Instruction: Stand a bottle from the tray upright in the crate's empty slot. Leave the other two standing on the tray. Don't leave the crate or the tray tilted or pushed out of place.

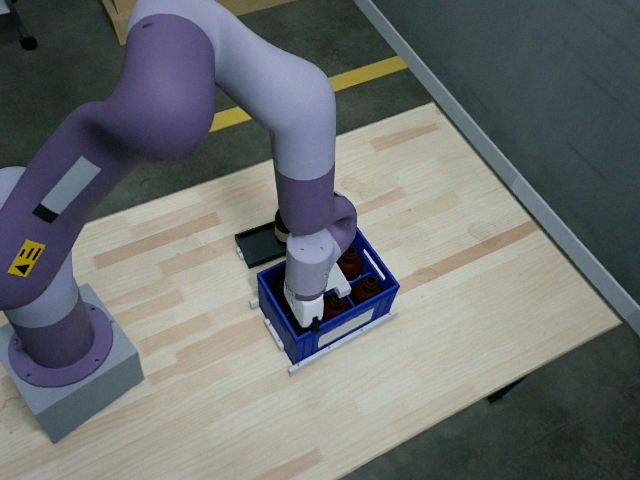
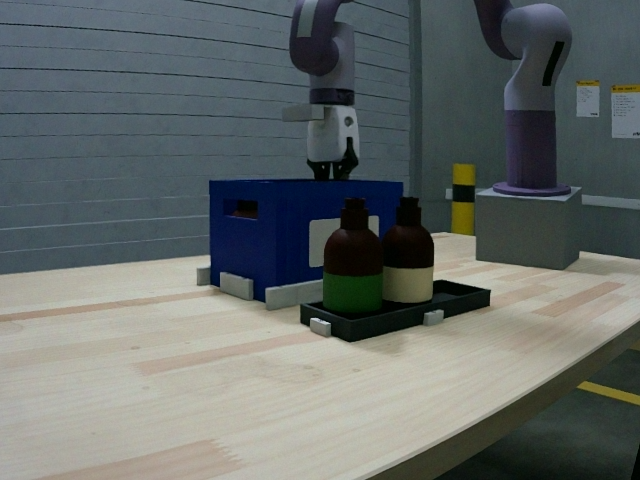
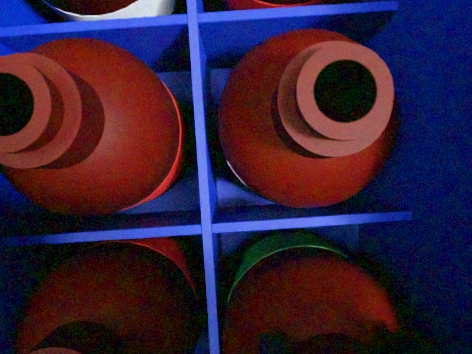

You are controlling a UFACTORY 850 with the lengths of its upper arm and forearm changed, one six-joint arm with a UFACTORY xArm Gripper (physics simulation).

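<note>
The blue crate (image 1: 381, 305) (image 2: 242, 248) stands level, with brown bottles in its slots. My gripper (image 2: 331, 175) points straight down over the crate, its fingertips reaching to the rim; it looks shut on the neck of a green-labelled bottle (image 3: 310, 290), though the grip itself is hidden. That bottle is down in a corner slot, about upright, at much the same depth as its neighbours (image 3: 120, 125) (image 3: 260, 125). On the black tray (image 1: 261, 250) (image 2: 467, 303), a green-labelled bottle (image 2: 353, 291) and a cream-labelled bottle (image 2: 408, 284) stand upright. The tray is flat.
Blue dividers (image 3: 202, 150) separate the crate's slots. Pale strips (image 1: 343, 343) (image 2: 236, 285) lie along the crate's base, and small pale blocks (image 2: 320, 326) (image 2: 433, 316) touch the tray's side. The tray is close beside the crate. The arm's grey pedestal (image 1: 95, 382) (image 2: 527, 229) stands on the table.
</note>
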